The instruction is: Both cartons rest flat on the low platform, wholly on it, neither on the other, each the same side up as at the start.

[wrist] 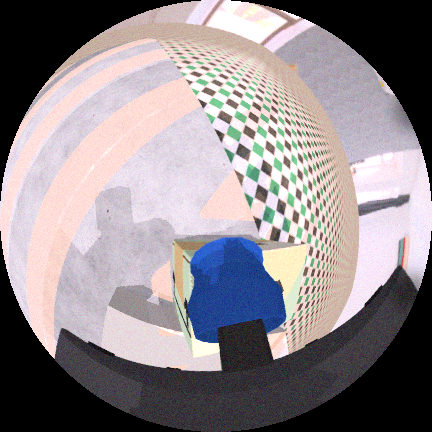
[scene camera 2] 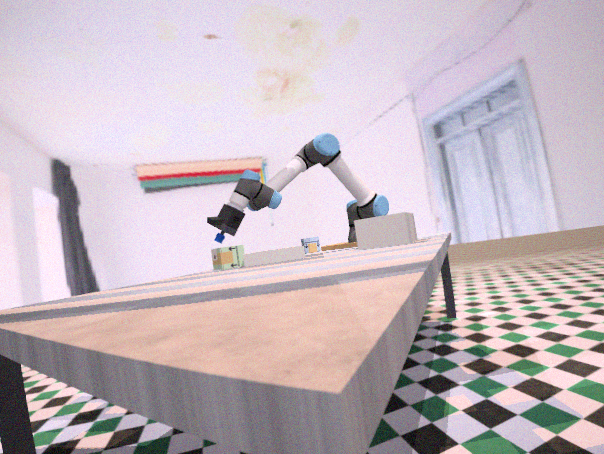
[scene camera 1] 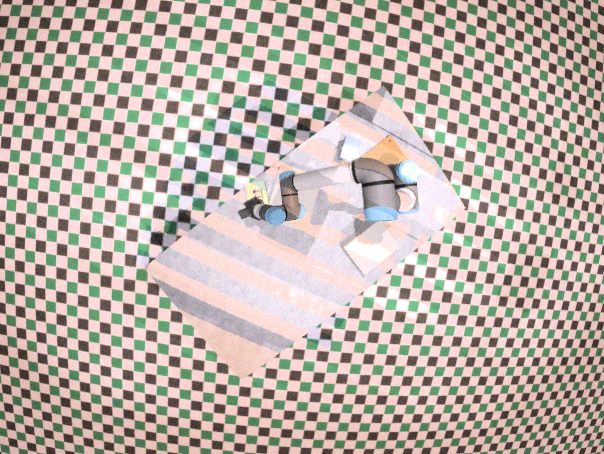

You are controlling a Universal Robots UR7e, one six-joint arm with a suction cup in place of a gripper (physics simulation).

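Frame: origin at the arm's base, x ahead, y left, z up, level; millimetres.
Where they show: hand, tool point: point(wrist: 227, 267) point(scene camera 2: 217, 241).
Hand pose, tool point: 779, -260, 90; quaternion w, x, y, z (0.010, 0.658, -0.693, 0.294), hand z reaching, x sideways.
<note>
After its pixels a point has its place, as x, y, z.
The pale green and yellow carton point(scene camera 1: 256, 189) {701, -314, 66} point(scene camera 2: 228, 258) {755, -238, 17} point(wrist: 291, 264) {729, -338, 65} stands on the table near its edge, arrow marks on its sides and top. My blue suction cup point(scene camera 2: 220, 237) point(wrist: 227, 250) is tilted close above its top. A narrow gap shows in the scene camera 2 view, and the cup holds nothing. In the wrist view the cup hides much of the carton's top. The smaller light blue carton point(scene camera 1: 351, 149) {145, -246, 59} point(scene camera 2: 310, 245) {198, -216, 16} stands beside the low orange platform point(scene camera 1: 389, 149) {-79, -143, 0} point(scene camera 2: 340, 246) {138, -64, -12}. The arm hides part of the platform in the scene camera 1 view.
A low grey block point(scene camera 1: 306, 200) {497, -129, 24} point(scene camera 2: 275, 256) {666, -63, 0} point(wrist: 135, 332) {707, -162, 24} stands right beside the green carton, between it and the blue carton. A taller pale grey box point(scene camera 1: 367, 254) {362, 291, 96} point(scene camera 2: 385, 231) {442, 307, 35} stands near the opposite long edge of the striped table point(scene camera 1: 240, 295) {1112, 154, -24} point(scene camera 2: 240, 330) {1363, 512, -24}.
</note>
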